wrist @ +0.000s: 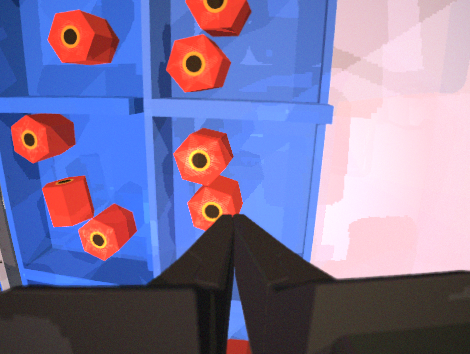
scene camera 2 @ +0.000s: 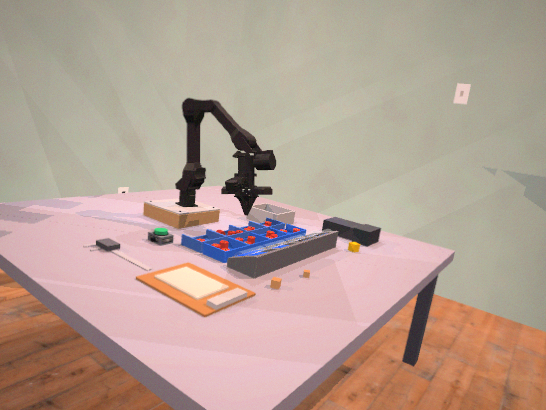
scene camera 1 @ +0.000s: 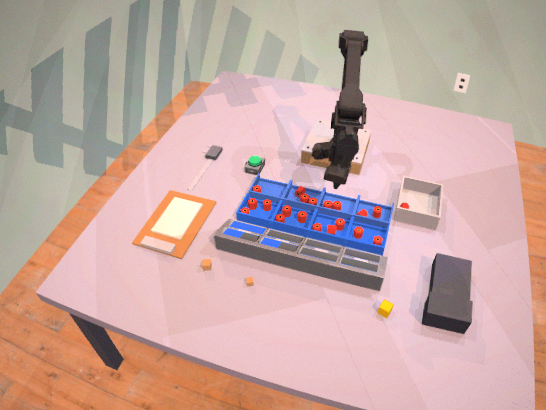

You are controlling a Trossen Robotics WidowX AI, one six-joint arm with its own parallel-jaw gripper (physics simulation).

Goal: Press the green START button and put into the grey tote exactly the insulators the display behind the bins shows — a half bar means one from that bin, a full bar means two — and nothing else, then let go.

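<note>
The gripper [scene camera 1: 336, 186] [scene camera 2: 247, 214] [wrist: 235, 216] is shut and empty. It points down above the back-row bin third from left in scene camera 1. That bin holds two red insulators [wrist: 202, 156] [wrist: 212, 205]. The blue bins [scene camera 1: 272, 188] [scene camera 2: 192, 243] [wrist: 240, 111] stand in two rows of four. The display [scene camera 1: 300, 259] [scene camera 2: 300, 254] shows a full blue upper bar and half blue lower bar at the far left, and a half blue lower bar second from left; its other bars are grey. The grey tote [scene camera 1: 420, 218] [scene camera 2: 281, 217] holds a red insulator [scene camera 1: 405, 205]. The START button [scene camera 1: 254, 161] [scene camera 2: 160, 231] is green.
A black block [scene camera 1: 448, 292] [scene camera 2: 352, 231] stands right of the display. A yellow cube [scene camera 1: 385, 308] [scene camera 2: 354, 246] and two orange cubes [scene camera 1: 206, 264] [scene camera 1: 249, 281] lie before it. An orange clipboard [scene camera 1: 200, 220] [scene camera 2: 200, 309] and a dark plug-like item [scene camera 1: 214, 152] [scene camera 2: 108, 244] lie left.
</note>
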